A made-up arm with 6 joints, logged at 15 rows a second.
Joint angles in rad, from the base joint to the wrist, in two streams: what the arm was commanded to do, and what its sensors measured. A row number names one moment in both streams.
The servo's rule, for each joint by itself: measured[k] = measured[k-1] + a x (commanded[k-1-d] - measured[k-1]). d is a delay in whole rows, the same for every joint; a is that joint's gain. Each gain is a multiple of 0.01, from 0.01 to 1. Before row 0 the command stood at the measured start. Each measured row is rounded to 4 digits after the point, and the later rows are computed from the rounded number. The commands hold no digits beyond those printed.
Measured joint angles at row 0: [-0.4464 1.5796 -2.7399 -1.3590 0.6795 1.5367]
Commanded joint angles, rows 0 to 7: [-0.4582 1.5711 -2.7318 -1.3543 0.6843 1.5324]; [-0.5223 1.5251 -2.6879 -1.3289 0.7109 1.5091]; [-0.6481 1.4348 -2.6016 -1.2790 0.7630 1.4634]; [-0.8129 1.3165 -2.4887 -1.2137 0.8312 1.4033]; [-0.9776 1.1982 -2.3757 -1.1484 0.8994 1.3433]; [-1.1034 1.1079 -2.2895 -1.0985 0.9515 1.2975]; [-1.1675 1.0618 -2.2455 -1.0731 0.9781 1.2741]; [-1.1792 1.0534 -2.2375 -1.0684 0.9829 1.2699]
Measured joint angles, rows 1 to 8: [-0.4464 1.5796 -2.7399 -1.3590 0.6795 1.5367]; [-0.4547 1.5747 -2.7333 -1.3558 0.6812 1.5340]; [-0.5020 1.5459 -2.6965 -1.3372 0.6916 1.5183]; [-0.6043 1.4815 -2.6196 -1.2970 0.7166 1.4837]; [-0.7503 1.3858 -2.5136 -1.2395 0.7567 1.4330]; [-0.9094 1.2770 -2.4019 -1.1766 0.8066 1.3765]; [-1.0452 1.1789 -2.3109 -1.1227 0.8573 1.3267]; [-1.1308 1.1110 -2.2579 -1.0885 0.8996 1.2936]
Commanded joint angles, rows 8 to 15: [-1.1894 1.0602 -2.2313 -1.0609 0.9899 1.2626]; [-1.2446 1.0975 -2.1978 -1.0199 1.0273 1.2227]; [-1.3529 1.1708 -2.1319 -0.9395 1.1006 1.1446]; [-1.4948 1.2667 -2.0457 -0.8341 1.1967 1.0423]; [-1.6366 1.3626 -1.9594 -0.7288 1.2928 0.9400]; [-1.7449 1.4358 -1.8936 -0.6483 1.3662 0.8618]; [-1.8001 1.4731 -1.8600 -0.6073 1.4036 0.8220]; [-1.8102 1.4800 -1.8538 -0.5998 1.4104 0.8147]
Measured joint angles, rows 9 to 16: [-1.1647 1.0776 -2.2414 -1.0746 0.9288 1.2787]; [-1.1820 1.0675 -2.2332 -1.0651 0.9502 1.2686]; [-1.2258 1.0849 -2.2045 -1.0339 0.9772 1.2397]; [-1.3148 1.1347 -2.1457 -0.9688 1.0204 1.1798]; [-1.4408 1.2113 -2.0647 -0.8759 1.0821 1.0932]; [-1.5779 1.2991 -1.9794 -0.7744 1.1558 0.9967]; [-1.6948 1.3784 -1.9099 -0.6874 1.2294 0.9117]; [-1.7685 1.4333 -1.8695 -0.6321 1.2904 0.8552]
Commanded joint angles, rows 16 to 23: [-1.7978 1.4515 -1.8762 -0.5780 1.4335 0.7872]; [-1.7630 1.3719 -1.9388 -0.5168 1.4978 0.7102]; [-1.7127 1.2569 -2.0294 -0.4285 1.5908 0.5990]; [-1.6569 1.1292 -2.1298 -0.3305 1.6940 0.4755]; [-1.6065 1.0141 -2.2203 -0.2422 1.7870 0.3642]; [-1.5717 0.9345 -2.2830 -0.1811 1.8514 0.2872]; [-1.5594 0.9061 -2.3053 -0.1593 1.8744 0.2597]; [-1.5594 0.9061 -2.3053 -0.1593 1.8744 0.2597]
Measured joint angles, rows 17 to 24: [-1.7977 1.4604 -1.8568 -0.6098 1.3324 0.8297]; [-1.7978 1.4552 -1.8725 -0.5879 1.3678 0.8029]; [-1.7734 1.4069 -1.9262 -0.5388 1.4133 0.7445]; [-1.7309 1.3199 -2.0098 -0.4627 1.4754 0.6528]; [-1.6791 1.2093 -2.1070 -0.3715 1.5519 0.5411]; [-1.6283 1.0961 -2.1988 -0.2823 1.6342 0.4297]; [-1.5887 1.0024 -2.2670 -0.2125 1.7102 0.3399]; [-1.5682 0.9465 -2.2980 -0.1758 1.7677 0.2894]
